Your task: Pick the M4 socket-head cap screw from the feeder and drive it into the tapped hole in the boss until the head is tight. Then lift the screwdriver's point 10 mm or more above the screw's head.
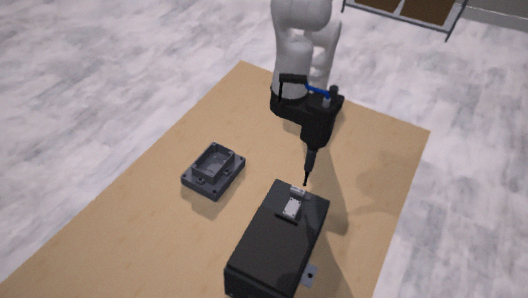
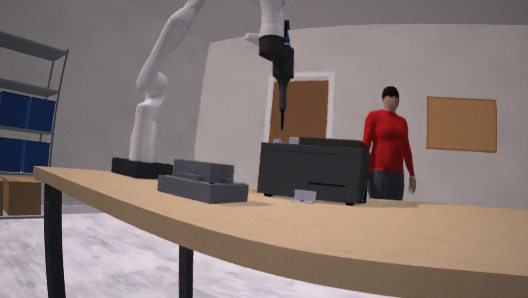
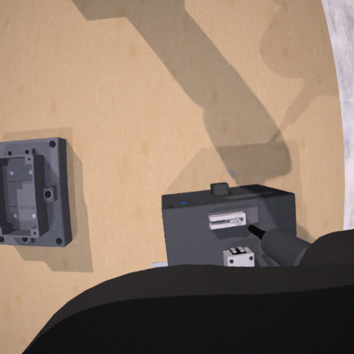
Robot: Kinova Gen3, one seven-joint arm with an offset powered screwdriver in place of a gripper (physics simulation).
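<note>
My screwdriver [image 1: 305, 184] [image 2: 282, 128] [image 3: 250, 228] points down, its tip a little above the feeder's top and beside the pick-up slot. The tip looks dark and bare, with no screw visible on it. The black feeder [image 1: 267, 240] [image 2: 312, 167] [image 3: 187, 232] carries a light metal slot block [image 3: 220, 221]. A small round silver shape, like the screw's head [image 3: 237, 220], shows at the slot's right end. The grey boss part [image 1: 200, 184] [image 2: 200, 190] [image 3: 59, 175] stands apart from the feeder, with a raised open box and several holes; which hole is the tapped one is unclear.
A light plate with small dark holes [image 1: 292, 207] [image 3: 246, 257] sits on the feeder near the slot block. A small grey bracket [image 1: 309, 276] [image 2: 304, 196] stands at the feeder's side. Both stand on the wooden table [image 1: 150, 200] [image 2: 350, 235]. A person in red [image 2: 390, 135] stands behind.
</note>
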